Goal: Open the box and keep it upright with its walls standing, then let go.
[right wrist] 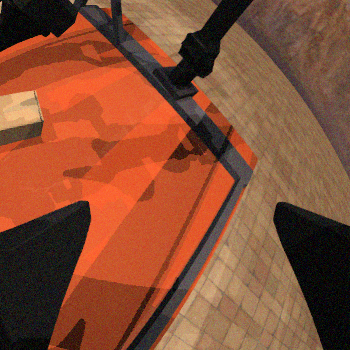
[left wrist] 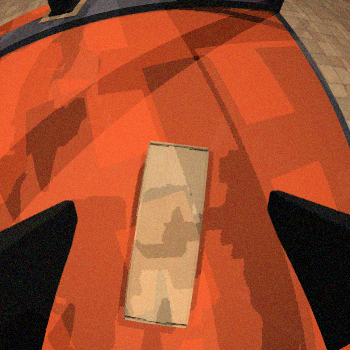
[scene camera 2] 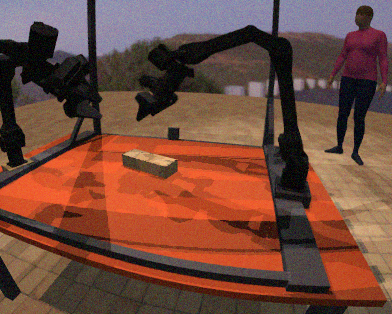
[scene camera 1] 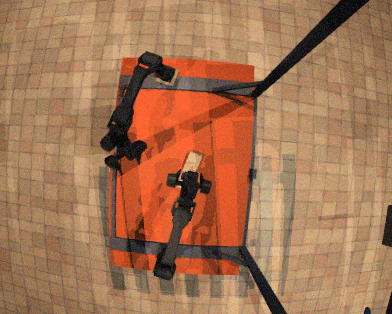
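Where they show: left gripper, between the fingertips: (left wrist: 172, 206) (scene camera 2: 144, 117) (scene camera 1: 190, 171); right gripper, between the fingertips: (right wrist: 184, 212) (scene camera 2: 101, 109) (scene camera 1: 130, 169); left arm's base, origin of its link: (right wrist: 177, 79) (scene camera 2: 292, 186); right arm's base, origin of its link: (left wrist: 64, 6) (scene camera 2: 17, 163) (scene camera 1: 167, 75).
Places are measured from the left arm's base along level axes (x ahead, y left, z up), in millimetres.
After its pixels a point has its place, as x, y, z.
Observation:
A long, narrow, tan box (scene camera 1: 194, 161) @[528, -54, 4] (scene camera 2: 150, 163) @[444, 1, -1] (left wrist: 167, 235) @[472, -38, 3] (right wrist: 20, 112) @[412, -16, 3] lies upright on the orange table top. Its top is flat and closed, with a thin dark seam along each short end in the left wrist view; no raised flap shows. My left gripper (scene camera 1: 189, 182) (scene camera 2: 141, 116) @[484, -44, 137] (left wrist: 172, 206) @[484, -44, 137] is open and empty, pointing down at the box from well above, with the box between the two fingers in the left wrist view but untouched. My right gripper (scene camera 1: 129, 167) @[444, 212, 213] (scene camera 2: 98, 115) @[444, 212, 213] (right wrist: 184, 212) @[444, 212, 213] is open and empty, high over the table's edge at the left in scene camera 1, away from the box.
A dark frame rail (scene camera 1: 247, 200) (scene camera 2: 150, 255) @[264, 341, -18] (right wrist: 197, 265) @[292, 349, -18] runs around the table (scene camera 1: 230, 140) @[672, -221, -38] (scene camera 2: 240, 200) @[141, 60, -38]. Dark posts (scene camera 1: 310, 45) @[936, -311, 636] (scene camera 2: 94, 60) @[936, -311, 350] rise from its corners. A small dark block (scene camera 1: 252, 174) @[518, -360, 17] (scene camera 2: 173, 133) @[519, -357, -6] sits at one edge. A person (scene camera 2: 364, 55) stands beyond the table.

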